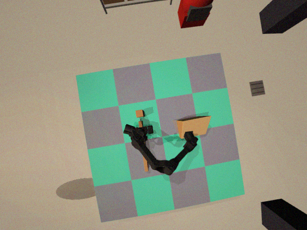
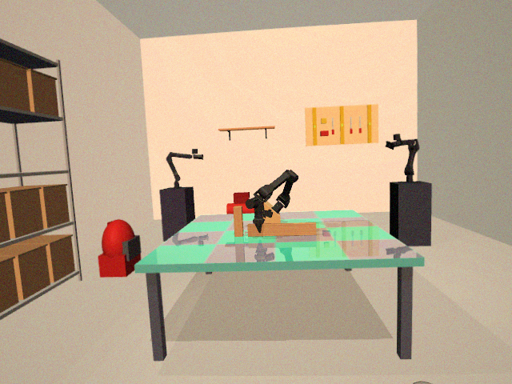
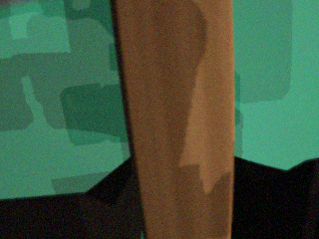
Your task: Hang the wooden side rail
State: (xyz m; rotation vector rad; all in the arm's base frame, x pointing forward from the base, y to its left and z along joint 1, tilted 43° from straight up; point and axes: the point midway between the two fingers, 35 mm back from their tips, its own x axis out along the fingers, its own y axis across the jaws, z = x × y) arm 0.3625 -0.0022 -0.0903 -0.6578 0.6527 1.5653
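Now: the headboard post 13 cm to the right of my gripper tip, 7 cm above it and 1 cm behind it.
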